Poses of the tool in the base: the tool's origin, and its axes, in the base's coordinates. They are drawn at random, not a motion.
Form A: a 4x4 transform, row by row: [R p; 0 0 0 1], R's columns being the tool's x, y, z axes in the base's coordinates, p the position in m. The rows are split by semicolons.
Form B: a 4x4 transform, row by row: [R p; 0 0 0 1], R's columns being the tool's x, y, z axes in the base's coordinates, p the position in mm. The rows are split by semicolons. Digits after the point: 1 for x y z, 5 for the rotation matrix.
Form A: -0.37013 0.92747 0.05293 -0.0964; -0.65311 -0.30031 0.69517 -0.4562; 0.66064 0.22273 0.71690 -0.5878; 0 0 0 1
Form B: -0.37013 0.92747 0.05293 -96.4; -0.65311 -0.30031 0.69517 -456.2; 0.66064 0.22273 0.71690 -587.8; 0 0 0 1
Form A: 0.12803 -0.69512 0.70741 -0.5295; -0.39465 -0.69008 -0.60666 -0.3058; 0.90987 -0.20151 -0.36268 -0.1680; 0 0 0 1
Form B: 0.12803 -0.69512 0.70741 -529.5; -0.39465 -0.69008 -0.60666 -305.8; 0.90987 -0.20151 -0.36268 -168.0; 0 0 0 1
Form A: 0.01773 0.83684 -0.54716 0.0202; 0.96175 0.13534 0.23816 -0.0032; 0.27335 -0.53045 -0.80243 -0.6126; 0 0 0 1
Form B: 0.01773 0.83684 -0.54716 20.2; 0.96175 0.13534 0.23816 -3.2; 0.27335 -0.53045 -0.80243 -612.6; 0 0 0 1
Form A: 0.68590 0.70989 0.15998 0.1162; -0.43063 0.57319 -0.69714 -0.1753; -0.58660 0.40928 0.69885 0.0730; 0 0 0 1
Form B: 0.68590 0.70989 0.15998 116.2; -0.43063 0.57319 -0.69714 -175.3; -0.58660 0.40928 0.69885 73.0; 0 0 0 1
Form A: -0.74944 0.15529 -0.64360 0.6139; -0.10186 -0.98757 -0.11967 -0.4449; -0.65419 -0.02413 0.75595 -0.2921; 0 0 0 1
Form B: -0.74944 0.15529 -0.64360 613.9; -0.10186 -0.98757 -0.11967 -444.9; -0.65419 -0.02413 0.75595 -292.1; 0 0 0 1
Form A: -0.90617 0.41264 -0.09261 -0.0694; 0.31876 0.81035 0.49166 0.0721; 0.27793 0.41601 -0.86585 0.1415; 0 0 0 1
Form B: -0.90617 0.41264 -0.09261 -69.4; 0.31876 0.81035 0.49166 72.1; 0.27793 0.41601 -0.86585 141.5; 0 0 0 1
